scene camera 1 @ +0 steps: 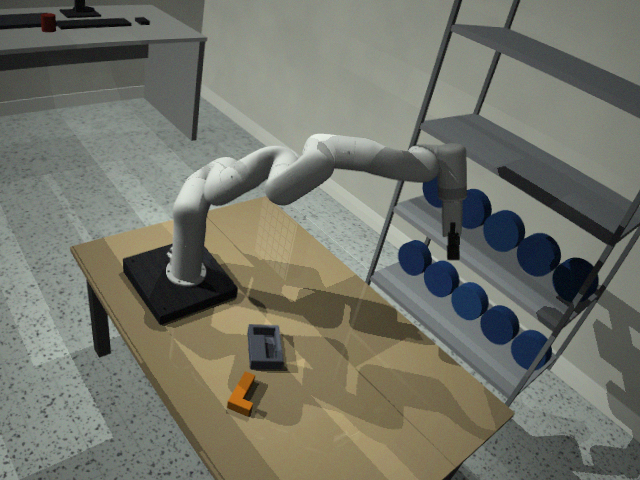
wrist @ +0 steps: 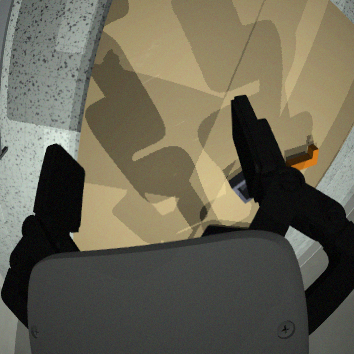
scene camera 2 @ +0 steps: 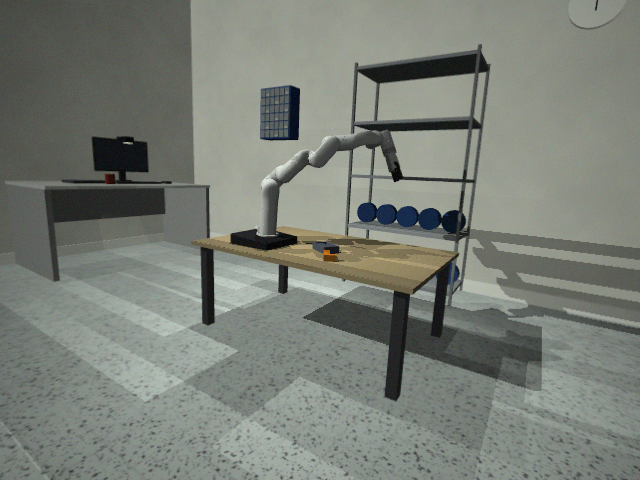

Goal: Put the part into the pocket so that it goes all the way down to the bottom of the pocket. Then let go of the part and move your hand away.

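Frame: origin at the arm's base, x ahead, y left, z up, level; centimetres.
Seen in the pictures: gripper, between the fingertips: [scene camera 1: 453, 252] [wrist: 144, 135] [scene camera 2: 398, 180]; arm's base, origin of its link: [scene camera 1: 186, 272] [scene camera 2: 267, 234].
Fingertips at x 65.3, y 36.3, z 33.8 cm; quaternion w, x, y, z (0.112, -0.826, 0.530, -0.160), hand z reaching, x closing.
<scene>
Pixels of each thing's top centre, then the offset from my fingertips to it. Level surfaces: height alone.
- orange L-shaped part, centre of its top: [scene camera 1: 247, 390] [wrist: 304, 160] [scene camera 2: 329, 252] dx -20.8, dy -51.7, dz -35.5 cm
- grey block, centre of its top: [scene camera 1: 265, 342] [wrist: 257, 182] [scene camera 2: 325, 243] dx -29.2, dy -36.4, dz -34.9 cm
- wooden table, height of its surface: dz -38.6 cm
The orange L-shaped part [scene camera 1: 239, 397] [scene camera 2: 329, 256] [wrist: 311, 160] lies flat on the table, apart from the grey block and on its side nearer the front edge in the scene camera 1 view. The grey block [scene camera 1: 265, 364] with the rectangular pocket sits on the table, its pocket facing up; in the wrist view the block [wrist: 243, 198] is partly hidden behind the right finger. My gripper [scene camera 1: 453, 250] [scene camera 2: 397, 174] [wrist: 144, 135] is open and empty. It hangs high above the table, far from both the part and the block, towards the shelf rack.
The arm's black base plate [scene camera 1: 155, 299] [scene camera 2: 253, 241] stands at one end of the wooden table [scene camera 1: 320, 439] [scene camera 2: 361, 268]. A shelf rack [scene camera 1: 433, 82] [scene camera 2: 353, 103] with blue discs stands beyond the table. A desk [scene camera 1: 170, 77] [scene camera 2: 25, 206] with a red cup [scene camera 1: 48, 23] [scene camera 2: 109, 178] stands farther off.
</scene>
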